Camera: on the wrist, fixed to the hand. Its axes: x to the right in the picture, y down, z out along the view.
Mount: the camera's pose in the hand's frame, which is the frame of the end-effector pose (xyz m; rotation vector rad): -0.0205 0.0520 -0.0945 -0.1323 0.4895 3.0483
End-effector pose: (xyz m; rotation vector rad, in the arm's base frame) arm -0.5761 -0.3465 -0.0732 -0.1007 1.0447 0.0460
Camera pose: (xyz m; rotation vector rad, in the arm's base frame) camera -0.6722 -0.3045 -0.1057 -1.3456 -0.5869 -2.5939
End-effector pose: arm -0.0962 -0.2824 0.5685 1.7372 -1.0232 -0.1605
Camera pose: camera -0.0855 -0.2041 0.6448 -1.1766 -1.8149 1.7490
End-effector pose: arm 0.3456 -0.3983 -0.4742 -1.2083 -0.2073 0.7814
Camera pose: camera 0.3591 -0.4760 -0.5506 0.5102 -1.6782 -1.7022
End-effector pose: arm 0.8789 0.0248 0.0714 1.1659 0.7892 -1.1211
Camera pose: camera 0.9291 0.1219 0.0821 0.9885 -0.9143 1.7088
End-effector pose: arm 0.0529 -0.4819 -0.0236 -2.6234 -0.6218 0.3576
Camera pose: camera 0.0860 -0.5658 0.0390 0.7978 -2.7718 -0.1481
